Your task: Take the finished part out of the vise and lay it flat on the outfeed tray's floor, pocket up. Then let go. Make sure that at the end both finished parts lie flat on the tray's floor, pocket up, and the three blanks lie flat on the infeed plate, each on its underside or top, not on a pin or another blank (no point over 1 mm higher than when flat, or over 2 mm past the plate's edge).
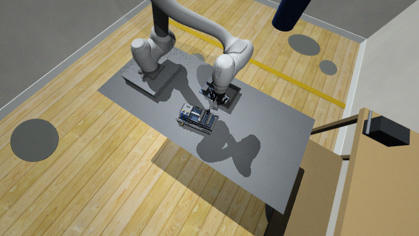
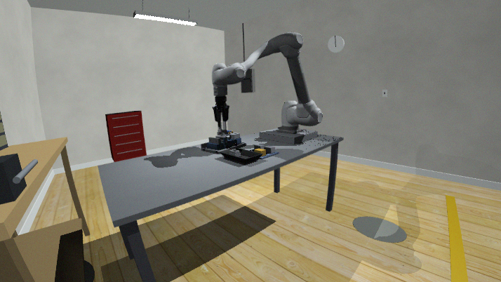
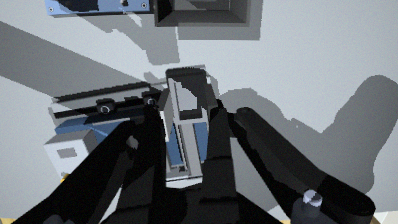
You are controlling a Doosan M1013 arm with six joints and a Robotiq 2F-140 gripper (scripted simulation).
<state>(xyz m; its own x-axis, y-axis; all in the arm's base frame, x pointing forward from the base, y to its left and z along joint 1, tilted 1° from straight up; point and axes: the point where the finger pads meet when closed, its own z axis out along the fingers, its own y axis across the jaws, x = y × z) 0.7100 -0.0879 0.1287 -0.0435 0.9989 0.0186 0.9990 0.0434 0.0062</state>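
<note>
Now: the brass block 25 cm to the left of my hand, 16 cm below it and 9 cm behind it. Round my hand: blue fixture plate (20 cm to the left, 18 cm below, 14 cm behind); then grey block (18 cm behind, 16 cm to the left, 16 cm below).
</note>
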